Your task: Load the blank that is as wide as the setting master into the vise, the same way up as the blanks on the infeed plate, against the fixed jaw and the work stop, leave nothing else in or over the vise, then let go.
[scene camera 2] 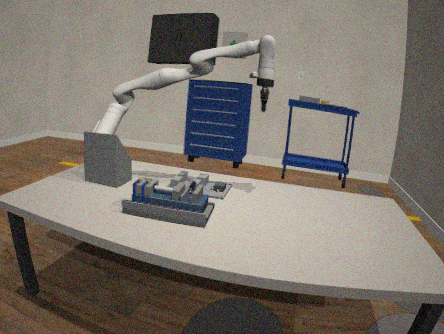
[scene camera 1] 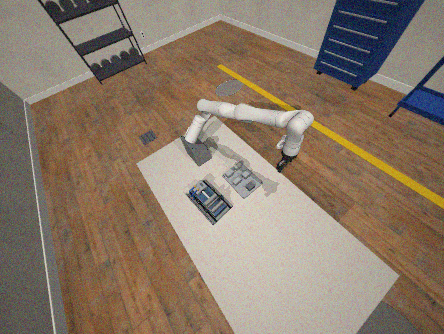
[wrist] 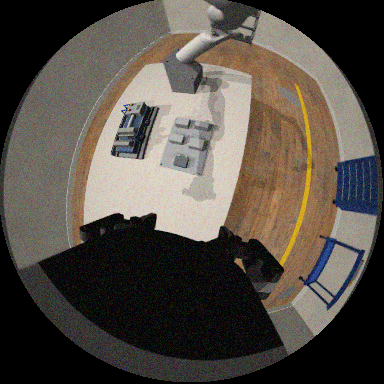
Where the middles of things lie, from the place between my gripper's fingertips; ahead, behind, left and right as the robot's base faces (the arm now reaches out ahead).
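Scene:
The grey infeed plate [wrist: 195, 157] has my gripper well above it, slightly to the left of it and a good way past it.

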